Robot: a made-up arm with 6 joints.
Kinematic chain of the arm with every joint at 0, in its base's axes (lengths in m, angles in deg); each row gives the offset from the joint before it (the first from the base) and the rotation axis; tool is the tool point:
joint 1: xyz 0 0 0.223 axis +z
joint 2: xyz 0 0.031 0 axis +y
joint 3: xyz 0 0 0.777 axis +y
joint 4: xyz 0 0 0.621 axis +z
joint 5: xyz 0 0 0 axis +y
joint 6: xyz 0 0 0.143 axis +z
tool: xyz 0 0 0
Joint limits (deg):
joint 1: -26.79..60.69
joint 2: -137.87..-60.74
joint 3: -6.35..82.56
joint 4: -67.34..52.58
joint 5: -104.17..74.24
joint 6: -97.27..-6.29
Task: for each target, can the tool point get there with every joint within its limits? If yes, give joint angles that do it. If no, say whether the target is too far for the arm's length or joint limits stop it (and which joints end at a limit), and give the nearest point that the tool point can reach.
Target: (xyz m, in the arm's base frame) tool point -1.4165 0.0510 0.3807
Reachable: yes | joints 0.65 -103.49 35.03 26.34 34.66 -14.11
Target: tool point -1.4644 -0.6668 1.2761
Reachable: no: too far | nearest point -1.1806 -0.5376 1.0506 | short by 0.385 m
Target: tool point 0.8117 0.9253 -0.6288
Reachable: no: joint limits stop it (at a limit: joint 1, joint 2, joint 3, joint 5) | nearest point -0.6478 0.4880 -0.8759 | short by 1.544 m
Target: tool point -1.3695 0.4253 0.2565
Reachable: yes | joints -16.37 -109.71 40.72 -20.43 10.36 -75.57
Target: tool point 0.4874 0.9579 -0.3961
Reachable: no: joint limits stop it (at a limit: joint 1, joint 2, joint 3, joint 5) | nearest point -0.6600 0.5106 -0.8608 | short by 1.316 m
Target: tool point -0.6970 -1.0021 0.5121
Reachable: yes | joints 52.73 -108.87 62.66 -56.54 44.20 -52.45
